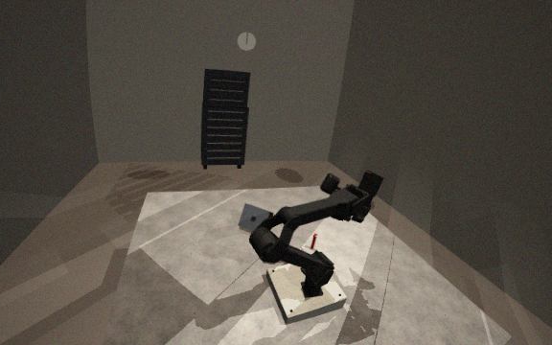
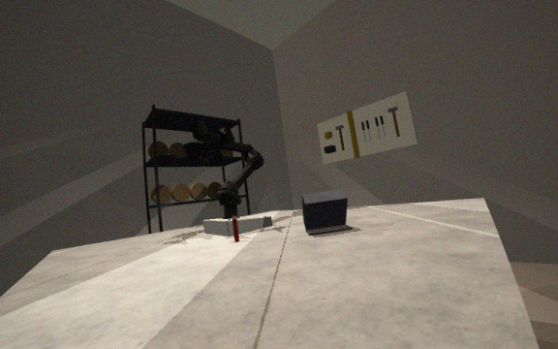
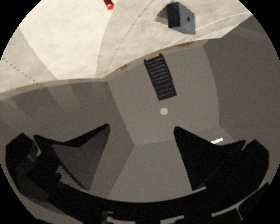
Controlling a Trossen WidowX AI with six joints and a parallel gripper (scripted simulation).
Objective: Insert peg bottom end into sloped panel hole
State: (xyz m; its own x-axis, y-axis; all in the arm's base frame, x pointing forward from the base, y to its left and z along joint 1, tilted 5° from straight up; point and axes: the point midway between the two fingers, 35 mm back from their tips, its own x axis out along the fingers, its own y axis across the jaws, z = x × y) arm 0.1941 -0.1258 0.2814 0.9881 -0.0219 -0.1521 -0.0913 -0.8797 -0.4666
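Now: the red peg 280 mm below my gripper tip, 40 mm ahead of it and 20 mm to the left of it. Round my gripper tip: sloped grey-blue panel (280 mm below, 270 mm to the left, 180 mm ahead).
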